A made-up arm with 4 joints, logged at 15 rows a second.
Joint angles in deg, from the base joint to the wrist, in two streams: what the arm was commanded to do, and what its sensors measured. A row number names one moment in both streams.
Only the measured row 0 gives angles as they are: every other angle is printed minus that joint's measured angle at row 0.
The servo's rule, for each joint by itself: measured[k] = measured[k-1] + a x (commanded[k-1-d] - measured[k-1]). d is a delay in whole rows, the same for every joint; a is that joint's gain. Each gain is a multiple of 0.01, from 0.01 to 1. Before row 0 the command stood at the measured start. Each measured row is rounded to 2 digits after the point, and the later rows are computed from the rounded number. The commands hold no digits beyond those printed.
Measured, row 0: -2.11 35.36 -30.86 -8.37
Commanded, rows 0 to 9: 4.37 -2.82 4.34 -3.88; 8.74 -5.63 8.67 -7.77; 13.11 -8.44 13.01 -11.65; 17.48 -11.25 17.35 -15.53; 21.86 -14.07 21.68 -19.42; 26.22 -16.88 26.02 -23.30; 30.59 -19.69 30.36 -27.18; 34.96 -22.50 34.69 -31.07; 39.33 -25.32 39.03 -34.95; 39.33 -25.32 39.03 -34.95
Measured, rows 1 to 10: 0.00 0.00 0.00 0.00; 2.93 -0.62 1.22 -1.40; 6.82 -1.72 3.31 -3.69; 11.03 -3.20 6.03 -6.56; 15.35 -4.97 9.20 -9.79; 19.71 -6.97 12.69 -13.26; 24.07 -9.15 16.42 -16.87; 28.44 -11.47 20.32 -20.58; 32.81 -13.90 24.34 -24.36; 37.18 -16.41 28.45 -28.17
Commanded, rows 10 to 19: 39.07 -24.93 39.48 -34.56; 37.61 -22.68 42.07 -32.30; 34.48 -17.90 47.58 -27.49; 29.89 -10.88 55.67 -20.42; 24.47 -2.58 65.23 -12.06; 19.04 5.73 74.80 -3.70; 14.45 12.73 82.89 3.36; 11.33 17.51 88.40 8.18; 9.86 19.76 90.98 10.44; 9.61 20.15 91.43 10.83
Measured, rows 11 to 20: 38.62 -18.37 31.41 -30.61; 38.92 -19.81 33.67 -32.03; 38.04 -20.44 36.02 -32.13; 35.65 -19.88 39.26 -30.46; 31.79 -17.90 43.85 -26.85; 26.89 -14.53 49.84 -21.53; 21.63 -10.07 56.83 -15.11; 16.82 -5.05 64.13 -8.46; 13.14 -0.09 70.93 -2.47; 10.94 4.28 76.54 2.18
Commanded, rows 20 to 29: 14.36 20.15 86.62 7.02; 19.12 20.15 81.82 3.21; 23.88 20.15 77.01 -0.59; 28.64 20.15 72.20 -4.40; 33.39 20.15 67.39 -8.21; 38.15 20.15 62.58 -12.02; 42.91 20.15 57.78 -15.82; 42.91 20.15 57.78 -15.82; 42.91 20.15 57.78 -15.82; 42.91 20.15 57.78 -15.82
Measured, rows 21 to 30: 10.05 7.77 80.71 5.29; 12.94 10.49 82.36 5.91; 17.08 12.62 82.21 4.94; 21.64 14.28 80.75 2.95; 26.33 15.57 78.36 0.30; 31.06 16.58 75.29 -2.76; 35.81 17.37 71.73 -6.09; 40.57 17.98 67.82 -9.59; 42.14 18.46 65.01 -11.83; 42.66 18.83 62.99 -13.27
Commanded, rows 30 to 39: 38.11 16.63 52.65 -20.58; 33.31 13.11 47.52 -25.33; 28.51 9.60 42.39 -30.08; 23.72 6.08 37.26 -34.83; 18.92 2.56 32.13 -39.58; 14.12 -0.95 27.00 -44.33; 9.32 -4.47 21.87 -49.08; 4.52 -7.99 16.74 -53.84; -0.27 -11.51 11.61 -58.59; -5.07 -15.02 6.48 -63.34
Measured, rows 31 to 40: 42.83 19.12 61.53 -14.19; 39.67 18.57 59.04 -16.49; 35.41 17.37 55.81 -19.67; 30.79 15.66 52.05 -23.42; 26.05 13.55 47.91 -27.53; 21.27 11.13 43.49 -31.87; 16.48 8.47 38.87 -36.36; 11.68 5.62 34.11 -40.94; 6.88 2.63 29.25 -45.58; 2.09 -0.48 24.31 -50.26
